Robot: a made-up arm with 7 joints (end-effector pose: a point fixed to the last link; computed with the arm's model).
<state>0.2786 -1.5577 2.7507 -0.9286 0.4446 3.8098 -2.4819</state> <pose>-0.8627 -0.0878 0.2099 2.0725 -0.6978 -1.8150</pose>
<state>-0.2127 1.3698 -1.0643 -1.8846 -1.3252 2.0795 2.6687</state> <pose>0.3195 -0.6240 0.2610 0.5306 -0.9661 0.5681</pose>
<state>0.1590 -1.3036 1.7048 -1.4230 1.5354 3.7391 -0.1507</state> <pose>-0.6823 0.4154 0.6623 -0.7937 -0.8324 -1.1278</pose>
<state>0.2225 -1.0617 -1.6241 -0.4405 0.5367 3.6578 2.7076</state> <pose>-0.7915 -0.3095 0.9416 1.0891 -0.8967 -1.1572</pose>
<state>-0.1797 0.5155 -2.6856 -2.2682 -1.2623 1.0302 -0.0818</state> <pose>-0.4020 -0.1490 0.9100 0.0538 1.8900 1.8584</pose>
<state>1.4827 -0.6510 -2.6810 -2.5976 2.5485 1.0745 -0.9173</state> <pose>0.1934 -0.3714 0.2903 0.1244 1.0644 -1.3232</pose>
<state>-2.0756 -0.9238 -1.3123 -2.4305 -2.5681 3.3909 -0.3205</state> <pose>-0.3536 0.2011 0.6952 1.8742 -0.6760 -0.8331</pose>
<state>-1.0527 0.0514 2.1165 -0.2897 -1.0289 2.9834 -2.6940</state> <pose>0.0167 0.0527 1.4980 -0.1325 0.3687 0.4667</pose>
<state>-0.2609 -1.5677 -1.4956 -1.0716 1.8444 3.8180 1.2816</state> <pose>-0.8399 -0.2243 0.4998 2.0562 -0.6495 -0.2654</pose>
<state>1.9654 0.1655 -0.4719 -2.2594 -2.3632 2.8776 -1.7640</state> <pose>-0.0118 0.5326 0.5983 -2.0550 0.7434 -0.0070</pose>
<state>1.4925 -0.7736 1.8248 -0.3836 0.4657 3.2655 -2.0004</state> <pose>-0.1578 -0.6663 1.2089 0.8668 0.2503 -1.3921</pose>
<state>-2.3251 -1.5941 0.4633 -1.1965 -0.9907 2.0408 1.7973</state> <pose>0.7275 0.3863 0.9724 -0.4875 -0.2941 1.6929</pose>
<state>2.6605 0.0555 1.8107 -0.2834 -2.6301 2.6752 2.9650</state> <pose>-0.0595 -0.1383 1.4919 -0.3471 -0.0141 1.6159</pose>
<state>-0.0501 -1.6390 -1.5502 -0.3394 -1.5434 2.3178 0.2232</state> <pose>-1.0118 -0.0973 0.4909 0.0466 -2.4737 0.3068</pose>
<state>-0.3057 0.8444 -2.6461 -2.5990 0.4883 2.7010 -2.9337</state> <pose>-0.2835 -0.1243 0.8871 2.6557 -0.4540 -1.2842</pose>
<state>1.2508 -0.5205 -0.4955 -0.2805 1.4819 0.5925 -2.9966</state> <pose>-0.1112 -0.3668 1.4416 -2.2307 1.1660 0.9873</pose>
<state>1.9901 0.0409 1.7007 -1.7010 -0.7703 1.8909 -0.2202</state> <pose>-0.5510 -0.3300 1.0125 1.2198 -2.3911 -0.9433</pose>
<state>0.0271 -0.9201 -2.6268 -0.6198 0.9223 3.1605 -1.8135</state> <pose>-0.8906 -0.0986 0.8973 0.5651 -1.3647 -0.1503</pose>
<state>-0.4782 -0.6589 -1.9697 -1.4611 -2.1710 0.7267 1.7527</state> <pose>-0.7838 -0.1966 0.8564 -1.2492 -1.0123 -1.3012</pose>
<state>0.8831 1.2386 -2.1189 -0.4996 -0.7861 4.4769 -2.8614</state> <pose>0.6394 0.5329 0.8826 -2.3443 -0.2129 -0.7312</pose>
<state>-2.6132 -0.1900 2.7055 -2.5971 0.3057 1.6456 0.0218</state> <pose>0.4539 0.0390 0.4539 -2.5598 0.2392 1.5982</pose>
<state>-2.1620 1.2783 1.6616 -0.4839 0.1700 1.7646 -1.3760</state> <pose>-0.3473 -0.9212 0.8208 1.8859 -0.1488 2.1941</pose>
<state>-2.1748 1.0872 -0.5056 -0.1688 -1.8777 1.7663 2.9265</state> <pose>-0.5467 -0.7588 0.9377 -0.7437 -0.2950 0.8384</pose>
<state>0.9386 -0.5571 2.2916 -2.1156 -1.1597 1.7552 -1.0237</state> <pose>-0.6501 -0.1213 0.5074 -1.3079 0.9985 0.9558</pose>
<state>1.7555 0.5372 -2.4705 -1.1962 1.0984 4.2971 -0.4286</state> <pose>0.2397 0.1076 1.3175 -0.4539 -0.7124 2.5076</pose>
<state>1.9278 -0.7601 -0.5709 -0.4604 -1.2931 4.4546 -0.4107</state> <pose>0.2491 -0.4518 1.2626 -1.1755 -0.6880 2.3759</pose>
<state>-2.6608 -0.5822 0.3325 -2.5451 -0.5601 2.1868 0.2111</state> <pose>-0.2273 -0.3222 0.8219 1.0816 -2.3624 -0.6874</pose>
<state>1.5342 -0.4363 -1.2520 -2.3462 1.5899 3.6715 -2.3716</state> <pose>0.4734 -0.0102 0.7299 2.5049 0.8342 1.0857</pose>
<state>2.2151 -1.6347 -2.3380 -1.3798 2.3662 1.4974 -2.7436</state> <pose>0.7330 -0.2464 0.0535 -0.8925 0.8417 -2.3741</pose>
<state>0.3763 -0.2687 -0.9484 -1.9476 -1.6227 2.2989 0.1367</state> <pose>0.4472 -0.3391 0.9489 1.8400 0.0997 0.1992</pose>
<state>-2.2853 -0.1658 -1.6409 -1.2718 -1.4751 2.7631 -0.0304</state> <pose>-0.3465 0.4285 1.2191 0.0401 -1.7512 -1.9493</pose>
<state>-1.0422 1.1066 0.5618 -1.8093 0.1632 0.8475 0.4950</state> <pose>0.5806 -0.3267 0.2173 -1.3557 0.3899 2.0579</pose>
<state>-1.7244 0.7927 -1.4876 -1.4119 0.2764 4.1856 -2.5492</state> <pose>-0.5583 -0.4093 0.9509 0.7963 0.4700 -2.5496</pose>
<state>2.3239 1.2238 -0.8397 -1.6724 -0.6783 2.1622 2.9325</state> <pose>-0.1063 0.7850 0.2764 -2.0582 0.6556 -1.7197</pose>
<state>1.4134 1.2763 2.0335 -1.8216 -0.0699 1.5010 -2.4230</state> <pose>-0.5220 0.3928 0.9063 2.0588 -0.2381 0.3024</pose>
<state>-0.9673 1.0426 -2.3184 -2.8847 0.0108 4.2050 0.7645</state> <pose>-0.2286 -0.0771 0.7238 -0.0261 -1.1040 -0.0639</pose>
